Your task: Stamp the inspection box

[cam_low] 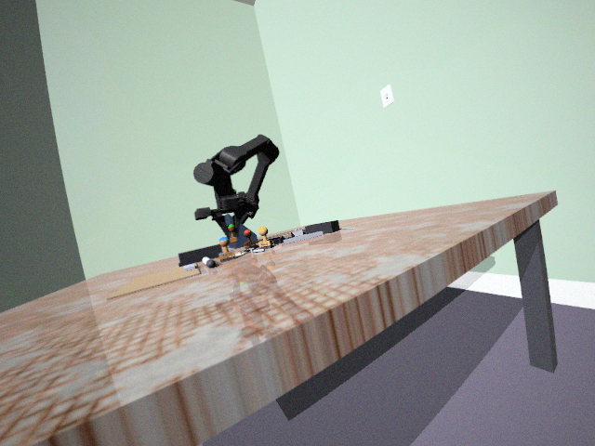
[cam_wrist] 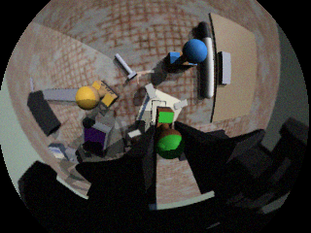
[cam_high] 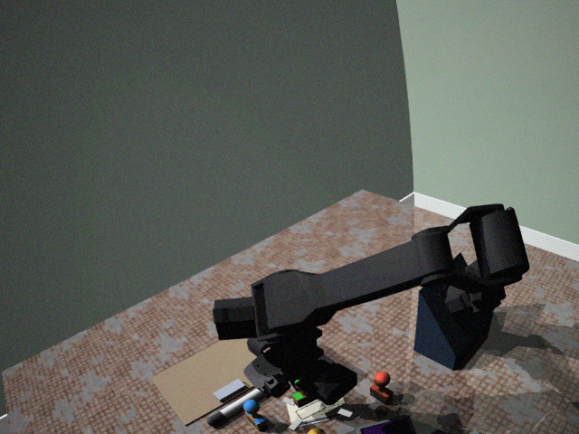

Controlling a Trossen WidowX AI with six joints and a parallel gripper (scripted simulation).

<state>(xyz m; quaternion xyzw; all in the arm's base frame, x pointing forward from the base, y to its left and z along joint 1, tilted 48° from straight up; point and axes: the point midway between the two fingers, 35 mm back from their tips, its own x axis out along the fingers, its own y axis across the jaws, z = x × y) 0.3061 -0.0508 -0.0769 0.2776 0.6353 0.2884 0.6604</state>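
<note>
Now: the white card 20 mm behind my gripper tip, 10 mm to the left of it and 60 mm below it. Also, from my gripper tip: green-knobbed stamp (right at my gripper tip); yellow-knobbed stamp (50 mm ahead, 80 mm to the left, 30 mm below); blue-knobbed stamp (80 mm ahead, 40 mm to the right, 30 mm below).
</note>
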